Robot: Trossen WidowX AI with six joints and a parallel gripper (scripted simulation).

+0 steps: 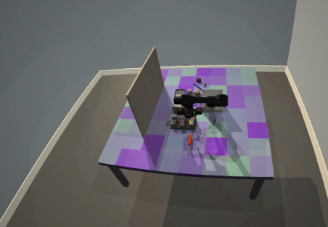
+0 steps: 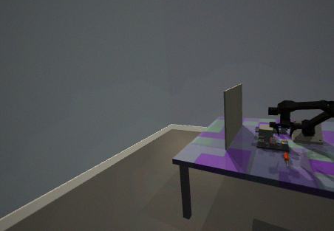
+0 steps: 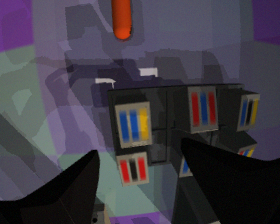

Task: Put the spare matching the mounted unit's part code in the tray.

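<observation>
Now: gripper tip 60 mm above the dark block. From my gripper tip the other things lie so: beige board 340 mm ahead, 250 mm to the right, 130 mm above; mounted unit 100 mm ahead, 210 mm to the right, 50 mm below.
</observation>
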